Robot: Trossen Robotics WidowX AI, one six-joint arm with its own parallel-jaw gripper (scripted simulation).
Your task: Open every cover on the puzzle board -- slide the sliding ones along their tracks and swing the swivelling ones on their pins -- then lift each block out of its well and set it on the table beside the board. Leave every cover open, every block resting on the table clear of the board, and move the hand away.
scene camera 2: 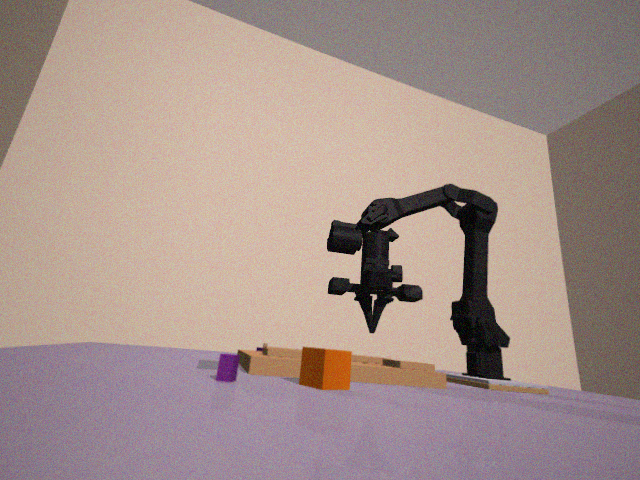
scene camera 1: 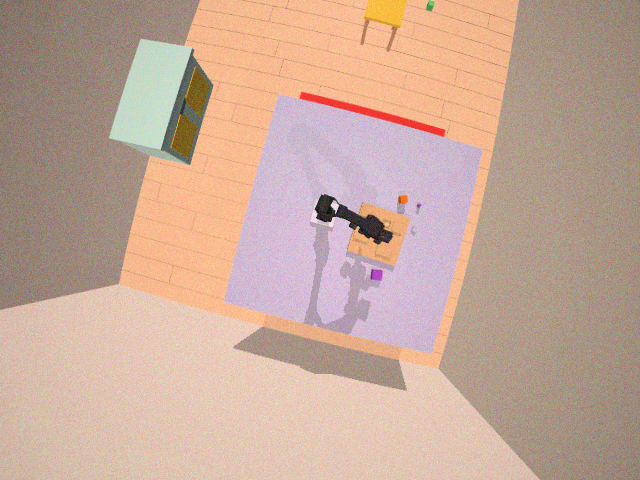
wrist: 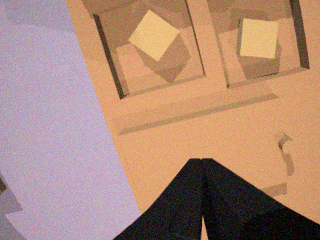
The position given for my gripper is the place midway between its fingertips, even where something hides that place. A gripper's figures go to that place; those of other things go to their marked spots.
Labels:
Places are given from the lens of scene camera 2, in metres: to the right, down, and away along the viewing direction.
my gripper (scene camera 2: 372,333): 0.10, 0.19, 0.67
orange block (scene camera 2: 327,369): 0.01, 0.14, 0.36

